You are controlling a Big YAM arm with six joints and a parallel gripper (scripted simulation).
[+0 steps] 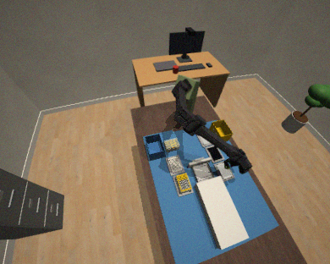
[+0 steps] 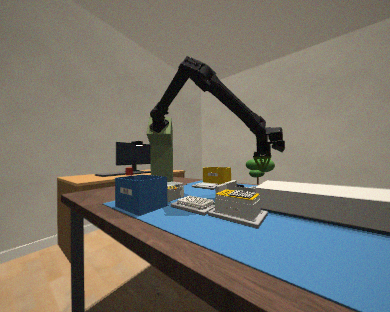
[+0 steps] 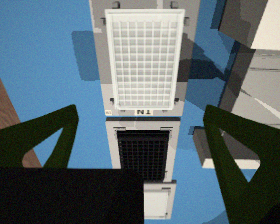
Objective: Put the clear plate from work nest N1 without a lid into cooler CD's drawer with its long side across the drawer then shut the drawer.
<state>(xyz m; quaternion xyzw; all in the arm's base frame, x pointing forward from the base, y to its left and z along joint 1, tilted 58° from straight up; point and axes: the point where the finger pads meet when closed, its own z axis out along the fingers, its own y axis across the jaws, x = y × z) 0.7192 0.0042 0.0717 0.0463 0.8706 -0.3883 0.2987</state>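
Right now my hand is 12 cm above the clear plate and 1 cm past it. Also, from my hand: black plate: 17 cm behind, 12 cm below, 6 cm to the left; cooler drawer: 17 cm to the right, 11 cm below, 9 cm behind; grey work nest: 13 cm below, 1 cm behind.
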